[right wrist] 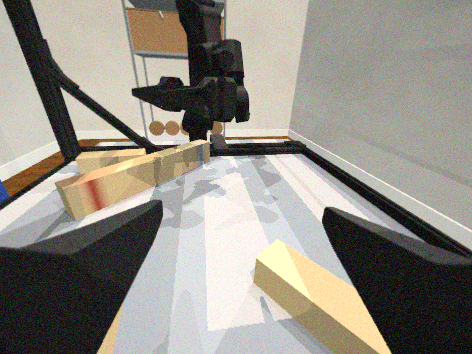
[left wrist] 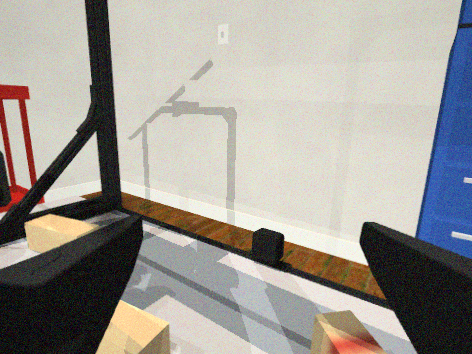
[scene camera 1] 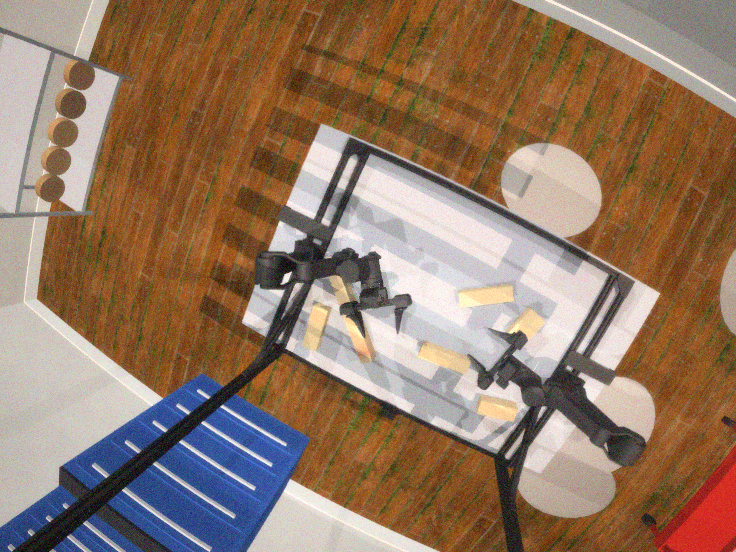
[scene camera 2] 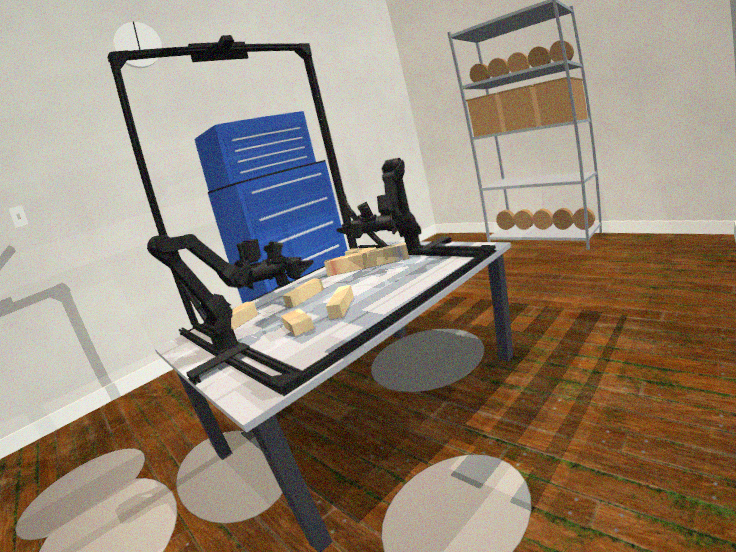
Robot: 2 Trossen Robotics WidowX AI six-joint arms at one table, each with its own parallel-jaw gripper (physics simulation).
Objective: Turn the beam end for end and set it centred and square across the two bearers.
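Seen in the pictures: left gripper, fingertip midpoint: [right wrist: 144, 93] [left wrist: 253, 229] [scene camera 1: 380, 336] [scene camera 2: 339, 227]; right gripper, fingertip midpoint: [right wrist: 244, 210] [scene camera 1: 478, 341] [scene camera 2: 307, 260]; left arm's base at its link origin: [scene camera 1: 312, 252] [scene camera 2: 413, 248]; right arm's base at its link origin: [scene camera 1: 564, 379] [scene camera 2: 225, 346].
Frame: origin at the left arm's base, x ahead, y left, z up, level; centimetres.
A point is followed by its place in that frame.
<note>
The long wooden beam [scene camera 1: 360, 347] @[x 27.5, y -19.3, z 4.4 cm] [scene camera 2: 386, 255] @[x 14.2, y -3.2, z 1.5 cm] [right wrist: 125, 180] @[x 25.9, y -14.8, z 2.0 cm] lies slantwise at the left of scene camera 1, with a red band near one end and a blue band near the other. Its red-marked end [left wrist: 350, 342] @[x 29.1, y -20.1, z 4.4 cm] shows low in the left wrist view. My left gripper [scene camera 1: 380, 331] @[x 31.7, y -7.2, z 18.7 cm] [left wrist: 253, 229] @[x 31.7, y -7.2, z 18.7 cm] is open and empty, one finger overlapping the beam in scene camera 1. My right gripper [scene camera 1: 480, 343] @[x 56.0, y 2.3, z 14.7 cm] [right wrist: 244, 210] @[x 56.0, y 2.3, z 14.7 cm] is open and empty above the table, near wooden blocks [scene camera 1: 444, 356] @[x 52.1, y -10.0, z 2.5 cm] [scene camera 1: 526, 323] @[x 69.6, y 10.8, z 1.9 cm]. Another block [scene camera 1: 486, 295] @[x 54.3, y 12.9, z 2.4 cm] [scene camera 2: 340, 301] @[x 58.1, y 17.2, z 2.4 cm] [right wrist: 310, 295] @[x 54.2, y 10.0, z 2.5 cm] lies nearby. I cannot tell which two are the bearers.
One more block [scene camera 1: 316, 325] @[x 11.5, y -20.4, z 2.8 cm] [right wrist: 110, 160] @[x 13.9, y -21.7, z 1.8 cm] lies beside the beam, and another [scene camera 1: 497, 408] @[x 76.0, y -17.8, z 3.1 cm] [scene camera 2: 243, 313] @[x 75.9, y -16.5, z 1.4 cm] [left wrist: 55, 232] @[x 74.7, y -16.8, z 2.8 cm] lies near the lower table edge. A black frame [scene camera 1: 469, 202] @[x 37.4, y 36.0, z 0.1 cm] [scene camera 2: 137, 148] @[x 89.1, y -34.0, z 67.1 cm] borders the table. A blue cabinet [scene camera 1: 196, 463] [scene camera 2: 267, 178] stands beyond it.
</note>
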